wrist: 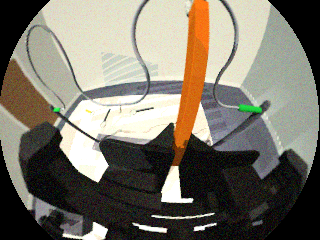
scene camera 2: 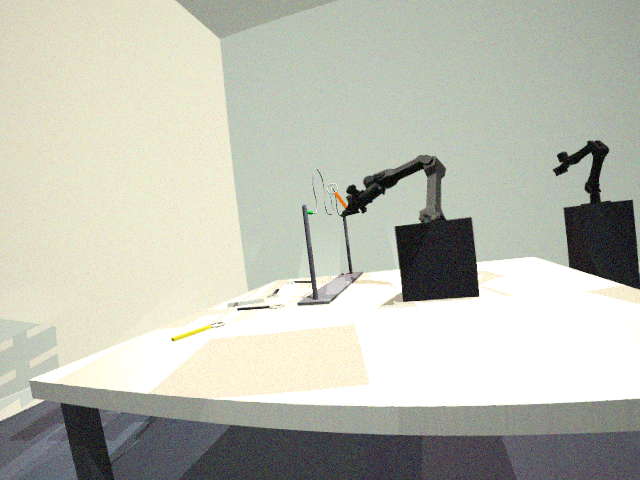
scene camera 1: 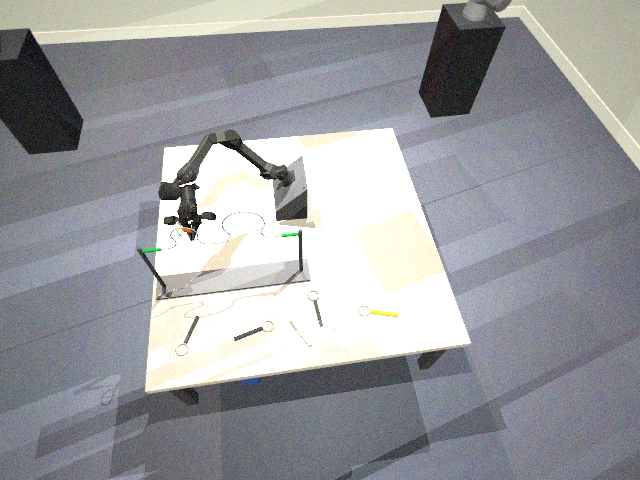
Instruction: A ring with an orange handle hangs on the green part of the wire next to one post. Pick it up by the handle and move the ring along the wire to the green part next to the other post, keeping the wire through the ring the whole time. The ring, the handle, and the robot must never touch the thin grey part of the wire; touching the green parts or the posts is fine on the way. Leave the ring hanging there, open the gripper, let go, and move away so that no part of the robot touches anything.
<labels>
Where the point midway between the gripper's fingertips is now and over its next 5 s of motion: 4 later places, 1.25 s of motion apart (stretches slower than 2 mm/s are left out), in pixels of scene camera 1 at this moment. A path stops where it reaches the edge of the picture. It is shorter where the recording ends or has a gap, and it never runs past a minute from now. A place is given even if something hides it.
My gripper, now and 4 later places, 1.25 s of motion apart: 192, 240; 173, 239; 161, 230; 161, 235; 188, 252
</labels>
